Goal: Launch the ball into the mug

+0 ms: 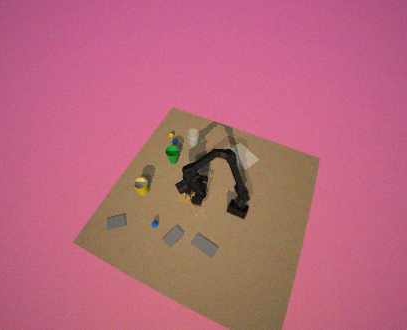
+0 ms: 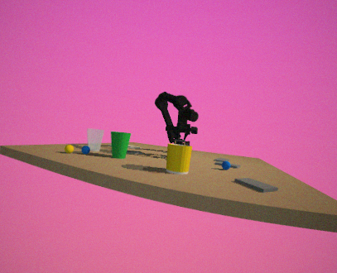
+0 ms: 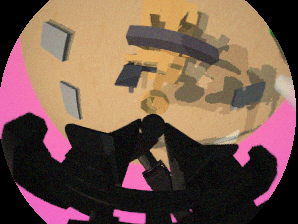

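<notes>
My gripper tip is 7 cm short of the wooden catapult, 2 cm to the right of it and 4 cm above it. The rest, counted from my gripper tip: small black ball: 1 cm above; then yellow mug: 42 cm ahead, 8 cm to the left, 6 cm below; then green cup: 33 cm ahead, 22 cm to the right, 6 cm below.
</notes>
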